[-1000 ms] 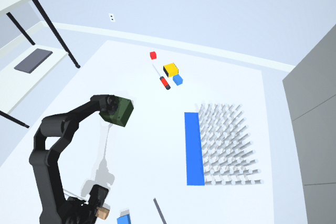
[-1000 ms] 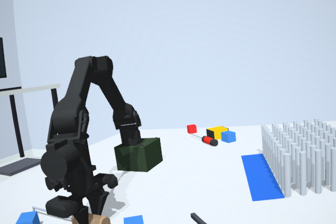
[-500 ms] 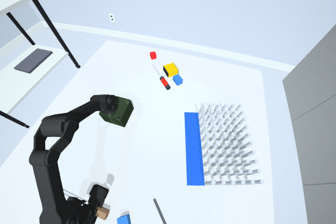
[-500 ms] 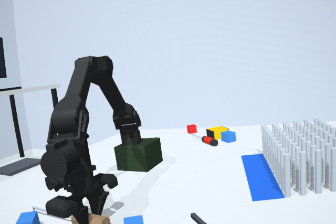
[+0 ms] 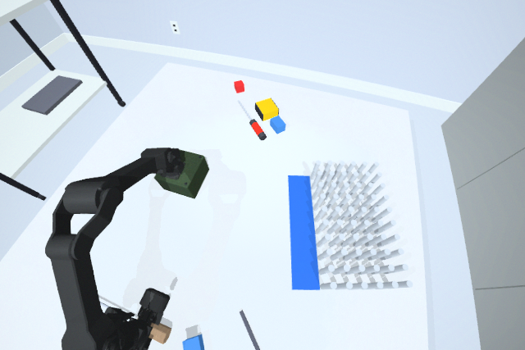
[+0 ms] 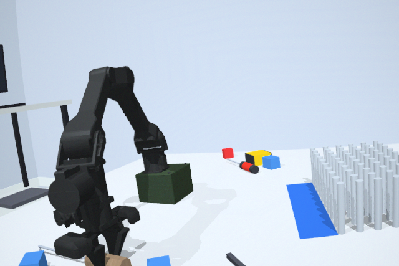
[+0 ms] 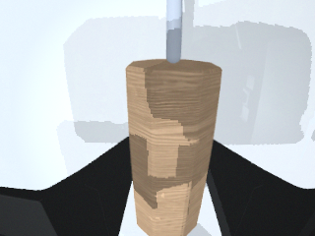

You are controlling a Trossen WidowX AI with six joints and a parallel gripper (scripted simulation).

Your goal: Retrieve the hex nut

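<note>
Now: gripper tip 110 mm past the wooden-handled tool, 10 mm to the right of it and 10 mm below it. Also, from my gripper tip: hex nut (490 mm ahead, 440 mm to the left); blue taped strip (370 mm to the left, 340 mm ahead); yellow block (840 mm to the left, 120 mm ahead, 20 mm above).
</note>
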